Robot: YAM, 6 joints.
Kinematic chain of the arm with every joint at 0, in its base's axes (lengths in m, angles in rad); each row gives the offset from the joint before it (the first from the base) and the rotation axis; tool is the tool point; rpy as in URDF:
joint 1: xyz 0 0 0.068 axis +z
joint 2: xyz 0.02 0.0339 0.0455 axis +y
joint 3: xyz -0.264 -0.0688 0 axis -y
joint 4: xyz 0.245 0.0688 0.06 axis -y
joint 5: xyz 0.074 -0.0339 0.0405 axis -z
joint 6: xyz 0.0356 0 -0.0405 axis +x
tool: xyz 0 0 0 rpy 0 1.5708 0
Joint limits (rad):
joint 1: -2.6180..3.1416
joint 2: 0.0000..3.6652
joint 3: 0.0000..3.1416
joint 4: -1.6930..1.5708
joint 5: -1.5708..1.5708
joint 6: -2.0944..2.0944
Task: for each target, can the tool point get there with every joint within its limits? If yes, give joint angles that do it. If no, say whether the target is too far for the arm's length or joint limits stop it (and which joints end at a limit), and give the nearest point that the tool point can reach.
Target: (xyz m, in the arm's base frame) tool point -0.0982 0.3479 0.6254
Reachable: yes | joints 1.7825 2.1930 2.8912 0.4904 -0.6995 0.9059
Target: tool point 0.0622 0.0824 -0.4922
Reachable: no: joint limits stop it (at a limit: joint 2) | nearest point 0.0858 0.1137 -0.3644 | short by 0.134 m
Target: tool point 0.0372 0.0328 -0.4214
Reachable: no: joint limits stop it (at a limit: joint 2) | nearest point 0.0663 0.0584 -0.3429 | short by 0.088 m
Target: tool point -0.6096 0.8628 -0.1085
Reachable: no: too far | nearest point -0.3647 0.5161 -0.0176 | short by 0.434 m
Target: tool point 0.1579 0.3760 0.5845
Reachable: yes | joints 1.1102 2.1338 2.6197 0.4636 -0.8039 0.9411
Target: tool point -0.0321 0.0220 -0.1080
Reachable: yes | joints -0.3237 3.3817 0.3272 0.7159 -0.3038 1.7481
